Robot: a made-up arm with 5 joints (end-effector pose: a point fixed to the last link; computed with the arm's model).
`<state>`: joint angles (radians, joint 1 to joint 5).
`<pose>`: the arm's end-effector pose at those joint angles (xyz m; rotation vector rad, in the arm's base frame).
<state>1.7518 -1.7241 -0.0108 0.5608 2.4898</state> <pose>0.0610 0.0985 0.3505 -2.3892 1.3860 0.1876</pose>
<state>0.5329 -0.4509 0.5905 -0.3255 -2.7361</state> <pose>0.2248 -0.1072 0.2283 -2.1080 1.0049 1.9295</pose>
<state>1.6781 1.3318 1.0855 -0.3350 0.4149</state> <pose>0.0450 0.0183 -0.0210 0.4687 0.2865 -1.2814</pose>
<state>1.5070 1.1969 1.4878 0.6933 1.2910</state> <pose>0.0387 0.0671 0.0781 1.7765 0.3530 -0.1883</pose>
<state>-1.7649 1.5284 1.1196 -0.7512 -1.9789</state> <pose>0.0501 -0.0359 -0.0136 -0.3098 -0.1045 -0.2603</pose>
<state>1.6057 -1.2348 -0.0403 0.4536 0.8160</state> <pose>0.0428 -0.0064 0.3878 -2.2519 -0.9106 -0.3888</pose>
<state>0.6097 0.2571 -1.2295 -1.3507 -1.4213</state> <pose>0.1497 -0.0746 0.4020 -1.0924 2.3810 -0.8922</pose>
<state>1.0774 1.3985 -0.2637 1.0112 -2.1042</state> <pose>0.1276 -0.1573 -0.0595 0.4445 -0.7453 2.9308</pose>
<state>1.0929 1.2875 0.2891 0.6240 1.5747</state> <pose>0.0913 -0.0933 -0.0654 0.6131 0.1640 0.4186</pose>
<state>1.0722 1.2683 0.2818 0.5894 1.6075</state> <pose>0.0964 -0.0981 -0.0647 0.5556 0.1450 0.4733</pose>
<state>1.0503 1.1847 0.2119 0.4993 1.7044</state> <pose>0.1157 -0.1268 -0.0570 0.3223 0.0713 0.6000</pose>
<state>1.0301 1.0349 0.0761 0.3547 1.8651</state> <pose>0.1493 -0.1770 -0.0270 -0.1067 -0.0159 0.7856</pose>
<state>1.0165 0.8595 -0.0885 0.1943 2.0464</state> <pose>0.1825 -0.2253 0.0331 -0.6286 -0.0401 0.9501</pose>
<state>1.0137 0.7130 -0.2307 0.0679 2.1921</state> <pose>0.1997 -0.2516 0.0999 -1.0726 0.0083 1.0258</pose>
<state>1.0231 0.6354 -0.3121 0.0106 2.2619</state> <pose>0.2019 -0.2605 0.1400 -1.3028 0.0618 1.0275</pose>
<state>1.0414 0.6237 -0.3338 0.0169 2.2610</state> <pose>0.1976 -0.2643 0.1475 -1.3281 0.0745 1.0039</pose>
